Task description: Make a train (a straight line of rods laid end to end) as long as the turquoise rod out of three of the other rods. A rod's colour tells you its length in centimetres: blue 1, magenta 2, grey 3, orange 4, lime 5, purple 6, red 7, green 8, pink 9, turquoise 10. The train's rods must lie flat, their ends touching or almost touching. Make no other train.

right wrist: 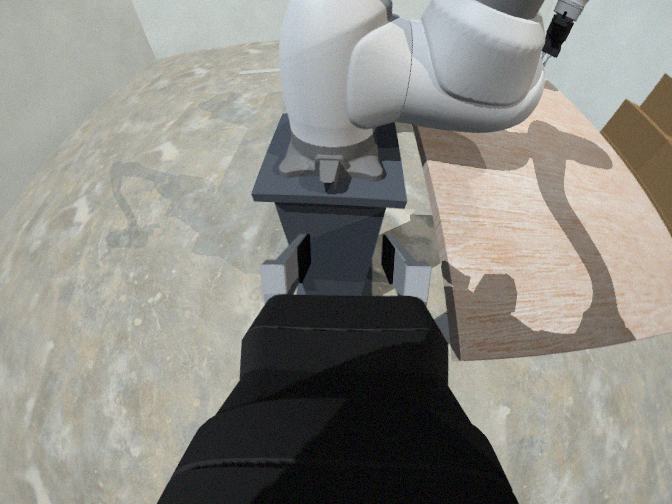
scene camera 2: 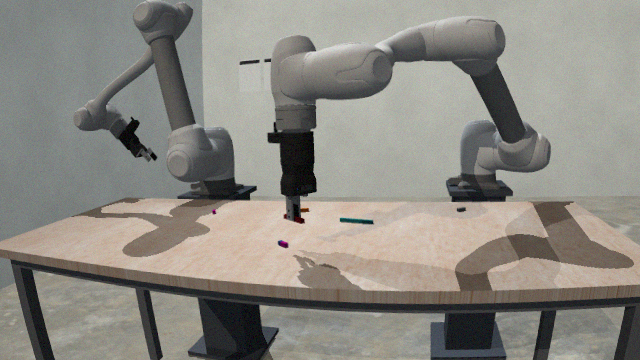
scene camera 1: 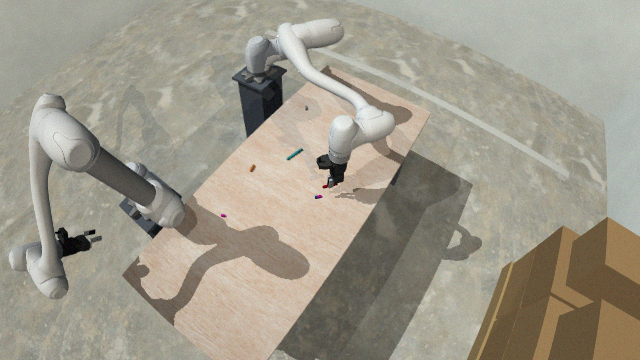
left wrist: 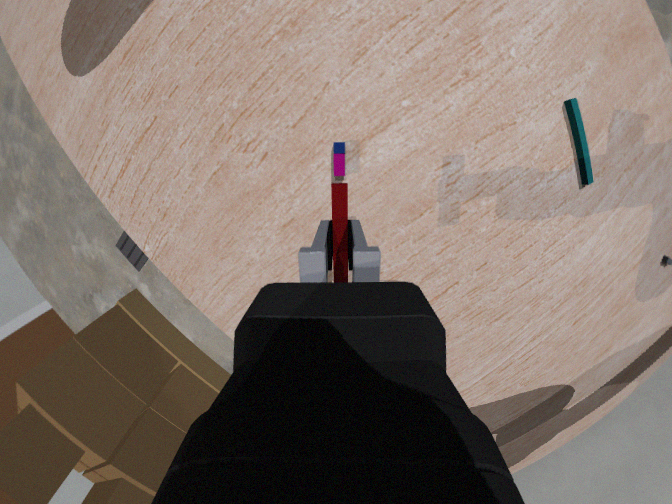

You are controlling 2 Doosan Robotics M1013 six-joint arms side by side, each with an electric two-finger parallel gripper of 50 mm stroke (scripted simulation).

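Scene camera 2: my left gripper (scene camera 2: 294, 219). Left wrist view: red rod (left wrist: 339, 190), my left gripper (left wrist: 340, 235). Right wrist view: my right gripper (right wrist: 346, 249).
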